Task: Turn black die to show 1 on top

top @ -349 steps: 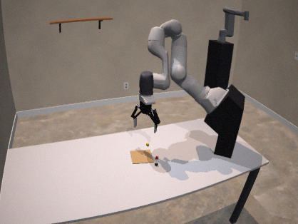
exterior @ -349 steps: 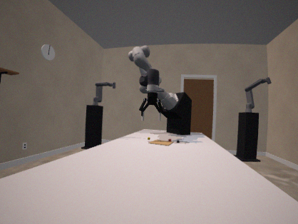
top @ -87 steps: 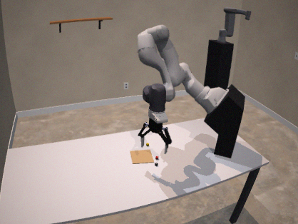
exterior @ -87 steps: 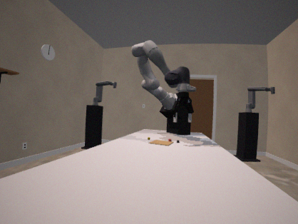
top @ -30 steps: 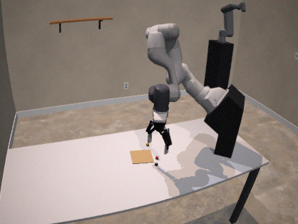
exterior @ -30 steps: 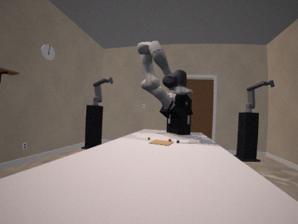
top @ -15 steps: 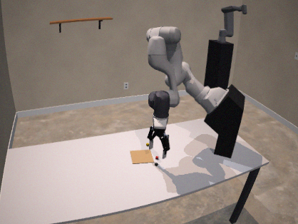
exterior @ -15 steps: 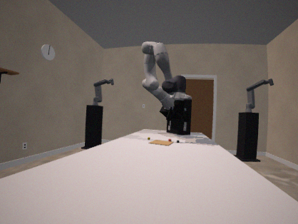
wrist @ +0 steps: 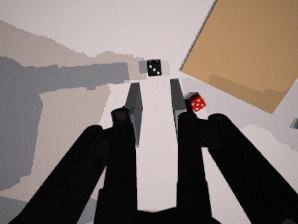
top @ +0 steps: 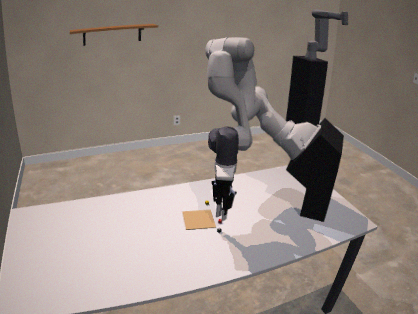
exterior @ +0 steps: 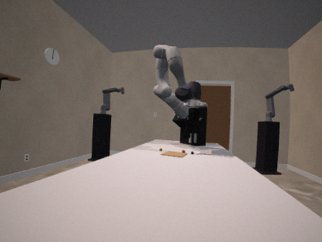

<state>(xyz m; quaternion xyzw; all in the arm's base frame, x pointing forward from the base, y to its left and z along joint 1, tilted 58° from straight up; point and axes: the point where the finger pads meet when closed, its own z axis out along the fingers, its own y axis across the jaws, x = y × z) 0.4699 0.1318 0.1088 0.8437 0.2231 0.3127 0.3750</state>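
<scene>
My gripper is now 10 mm short of the black die and 100 mm above it. From my hand the other things lie so: yellow die (50 mm behind, 220 mm to the right, 100 mm below); tan mat (50 mm ahead, 120 mm to the right, 110 mm below); red die (30 mm behind, 60 mm to the right, 100 mm below).
</scene>
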